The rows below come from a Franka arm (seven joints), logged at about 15 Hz.
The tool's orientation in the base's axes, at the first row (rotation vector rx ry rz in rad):
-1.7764 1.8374 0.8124
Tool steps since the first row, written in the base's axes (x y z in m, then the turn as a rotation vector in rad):
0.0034 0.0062 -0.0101 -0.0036 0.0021 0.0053
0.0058 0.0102 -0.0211 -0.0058 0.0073 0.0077
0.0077 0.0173 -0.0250 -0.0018 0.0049 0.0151
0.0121 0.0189 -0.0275 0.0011 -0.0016 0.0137
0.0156 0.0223 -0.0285 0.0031 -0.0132 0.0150
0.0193 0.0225 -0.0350 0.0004 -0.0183 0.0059
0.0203 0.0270 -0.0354 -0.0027 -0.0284 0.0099
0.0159 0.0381 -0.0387 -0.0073 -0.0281 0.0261
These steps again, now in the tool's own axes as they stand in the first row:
0.0022 -0.0044 0.0113 -0.0049 0.0041 -0.0021
0.0067 -0.0079 0.0218 -0.0102 0.0065 -0.0001
0.0041 -0.0103 0.0294 -0.0138 0.0033 -0.0074
0.0043 -0.0149 0.0319 -0.0083 0.0003 -0.0111
0.0023 -0.0185 0.0347 -0.0009 -0.0015 -0.0201
0.0064 -0.0228 0.0393 0.0092 0.0003 -0.0169
0.0033 -0.0239 0.0426 0.0140 0.0038 -0.0265
-0.0022 -0.0199 0.0529 0.0030 0.0100 -0.0376

